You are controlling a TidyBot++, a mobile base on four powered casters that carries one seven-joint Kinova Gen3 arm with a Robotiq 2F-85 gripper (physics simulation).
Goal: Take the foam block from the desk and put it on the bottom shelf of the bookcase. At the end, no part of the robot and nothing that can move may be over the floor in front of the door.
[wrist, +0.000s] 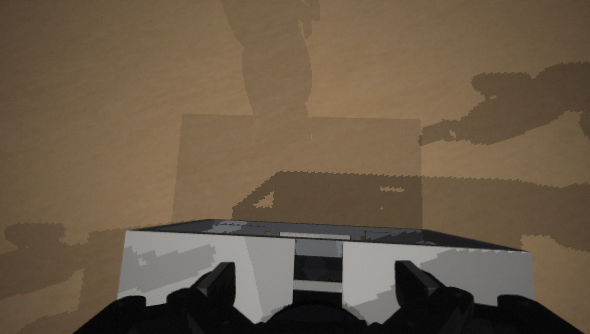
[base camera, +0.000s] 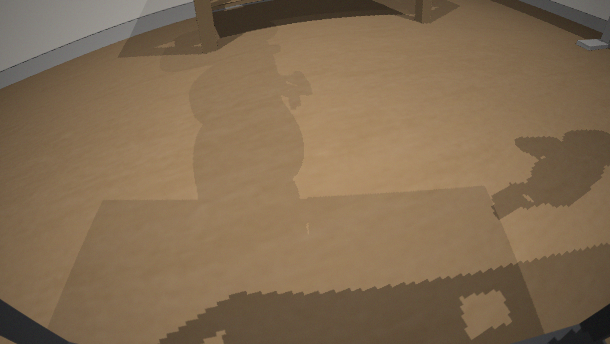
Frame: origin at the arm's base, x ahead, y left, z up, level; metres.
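Seen in the pictures: gripper, fingertip midpoint: (wrist: 314, 279).
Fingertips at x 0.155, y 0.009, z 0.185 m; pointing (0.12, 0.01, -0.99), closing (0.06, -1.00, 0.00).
A point is followed by its place in that frame.
My gripper (wrist: 314, 279) {x 0.155, y 0.009, z 0.185 m} is open and empty in the wrist view, its two dark fingers wide apart above the robot's own white and grey base (wrist: 270, 260) {x 0.123, y 0.060, z -0.014 m}. The foam block does not show in either view. The lower part of a wooden piece of furniture (base camera: 204, 25) {x 1.069, y 0.323, z -0.296 m} stands at the top of the base camera view, with a post at its left and another at its right. Its upper part is cut off, and I cannot tell for sure whether it is the bookcase. The desk top and the door do not show.
A grey foot (base camera: 592, 44) with part of an upright stands at the upper right edge of the base camera view. Walls with grey baseboards run along the upper left (base camera: 100, 46) {x 1.506, y 1.074, z -0.387 m} and upper right. Shadows of the arm and base lie across the brown floor (base camera: 375, 125) {x 0.603, y -0.108, z -0.397 m} (wrist: 125, 75) {x 0.545, y 0.565, z -0.397 m}.
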